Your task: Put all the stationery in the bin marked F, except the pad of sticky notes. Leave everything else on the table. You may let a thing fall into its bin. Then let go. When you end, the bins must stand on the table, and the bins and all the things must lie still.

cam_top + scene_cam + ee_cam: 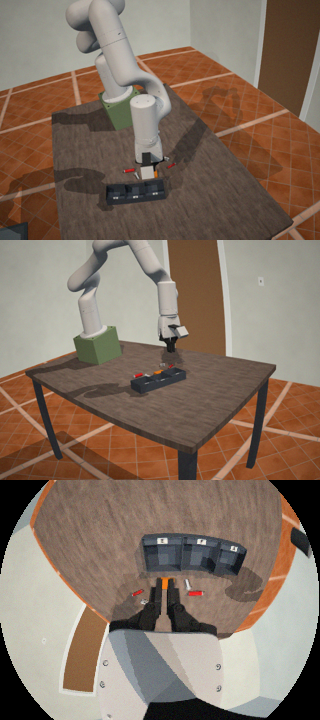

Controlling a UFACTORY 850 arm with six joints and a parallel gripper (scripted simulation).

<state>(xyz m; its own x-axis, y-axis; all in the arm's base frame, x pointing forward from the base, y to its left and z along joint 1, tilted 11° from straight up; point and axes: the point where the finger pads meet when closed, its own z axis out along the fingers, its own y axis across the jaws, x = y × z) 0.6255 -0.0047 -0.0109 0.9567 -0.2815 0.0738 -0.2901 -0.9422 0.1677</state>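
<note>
Now: the grey clip-like piece 17 cm behind my hand, 15 cm below it and 13 cm to the left of it. From my hand the other things lie so: silver bolt: 15 cm below, 13 cm behind, 4 cm to the right; orange sticky-note pad: 15 cm below, 10 cm behind, 3 cm to the left; dark three-compartment bin: 13 cm below, 8 cm to the right, 1 cm behind.
</note>
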